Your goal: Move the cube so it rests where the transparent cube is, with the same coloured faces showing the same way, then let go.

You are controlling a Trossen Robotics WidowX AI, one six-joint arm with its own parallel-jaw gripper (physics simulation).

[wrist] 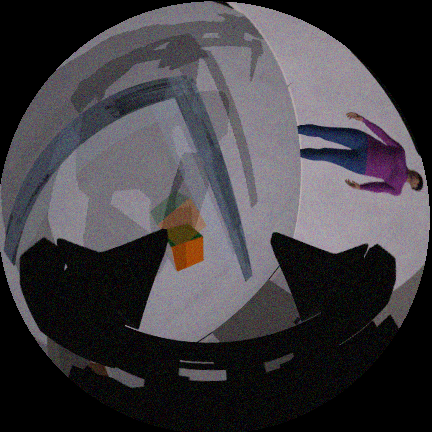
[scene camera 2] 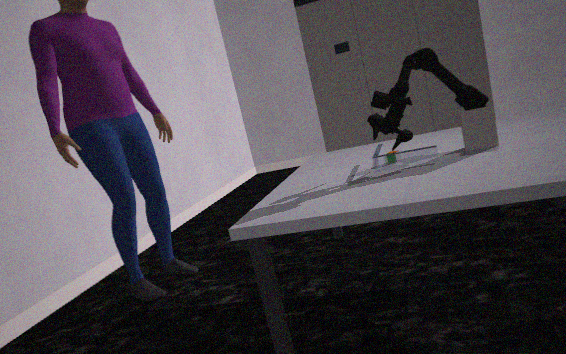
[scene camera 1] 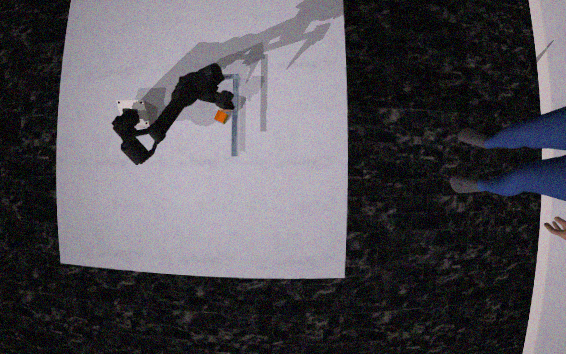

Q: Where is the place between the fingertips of the gripper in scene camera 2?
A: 383,145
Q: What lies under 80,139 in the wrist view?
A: An L-shaped bar.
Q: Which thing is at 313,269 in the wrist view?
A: The gripper.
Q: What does the gripper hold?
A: Nothing.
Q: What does the cube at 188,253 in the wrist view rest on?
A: The table.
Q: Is the gripper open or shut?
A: Open.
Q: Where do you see an L-shaped bar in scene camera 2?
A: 425,155
